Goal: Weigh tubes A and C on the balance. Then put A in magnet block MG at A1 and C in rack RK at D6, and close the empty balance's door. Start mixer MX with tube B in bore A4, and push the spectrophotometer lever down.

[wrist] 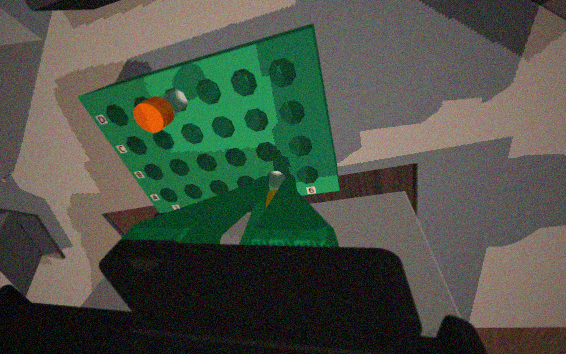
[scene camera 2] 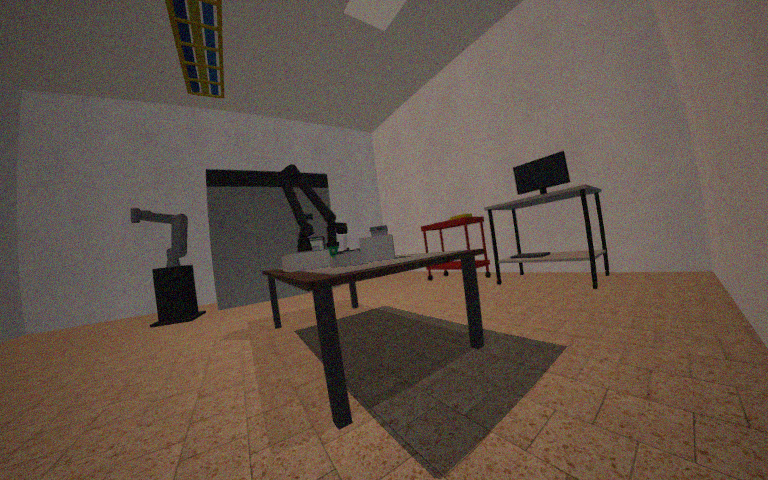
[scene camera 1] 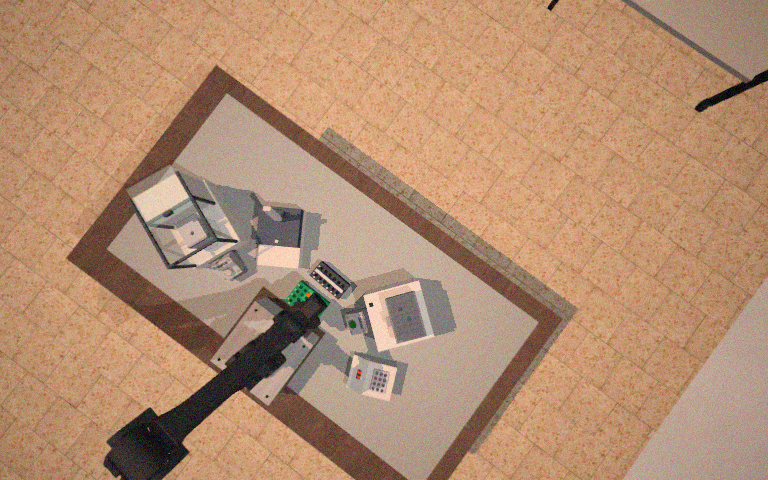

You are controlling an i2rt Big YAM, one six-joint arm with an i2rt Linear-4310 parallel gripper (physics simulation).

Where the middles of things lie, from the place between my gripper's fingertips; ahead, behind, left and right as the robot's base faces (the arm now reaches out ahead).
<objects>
My hand is 240 mm short of the mixer (scene camera 1: 398, 315), 190 mm to the left of it and 60 mm below it. Round my hand: glass-box balance (scene camera 1: 190, 224): 70 mm behind, 480 mm to the left, 70 mm above.
</objects>
